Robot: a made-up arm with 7 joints.
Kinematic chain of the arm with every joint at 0, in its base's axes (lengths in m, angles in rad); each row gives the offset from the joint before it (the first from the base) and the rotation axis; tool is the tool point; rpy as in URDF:
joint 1: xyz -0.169 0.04 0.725 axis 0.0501 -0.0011 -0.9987
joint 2: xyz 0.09 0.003 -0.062 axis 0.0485 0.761 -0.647
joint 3: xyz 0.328 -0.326 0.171 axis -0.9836 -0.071 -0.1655
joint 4: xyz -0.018 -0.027 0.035 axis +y
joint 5: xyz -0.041 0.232 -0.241 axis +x
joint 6: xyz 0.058 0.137 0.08 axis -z
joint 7: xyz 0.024 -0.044 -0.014 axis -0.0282 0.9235 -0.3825
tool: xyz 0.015 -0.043 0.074 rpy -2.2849 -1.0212 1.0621
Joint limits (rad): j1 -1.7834..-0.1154 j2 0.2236..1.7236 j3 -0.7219..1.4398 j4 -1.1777..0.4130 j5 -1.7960..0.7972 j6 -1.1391..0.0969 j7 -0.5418..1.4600
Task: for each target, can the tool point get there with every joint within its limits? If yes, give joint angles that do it. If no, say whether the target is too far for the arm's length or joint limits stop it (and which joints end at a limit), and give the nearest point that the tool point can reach.
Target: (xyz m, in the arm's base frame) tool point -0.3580 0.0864 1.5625
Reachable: no: joint limits stop it (at a limit: joint 1, joint 2, joint 3, joint 4, joint 6, joint 7) | nearest point -0.2410 0.3821 0.8849 | short by 0.748 m
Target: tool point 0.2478 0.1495 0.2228
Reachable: yes | joints -1.4796 1.2443 0.9154 -1.0549 -0.6295 -0.7828 0.0833
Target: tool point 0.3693 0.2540 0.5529
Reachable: yes | joints -0.7624 0.3380 0.8887 -0.7713 0.3444 -0.8713 0.5046
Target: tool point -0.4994 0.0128 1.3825
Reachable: no: joint limits stop it (at a limit: joint 1, joint 2, joint 3, joint 4, joint 6, joint 7) | nearest point -0.2687 0.3505 0.8600 | short by 0.664 m
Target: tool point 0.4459 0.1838 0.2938
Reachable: yes | joints -1.2562 0.4348 1.1288 -0.0959 -1.4275 -0.7483 -0.2149
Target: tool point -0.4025 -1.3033 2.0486
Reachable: no: too far | nearest point -0.2558 -0.6472 0.7538 | short by 1.459 m
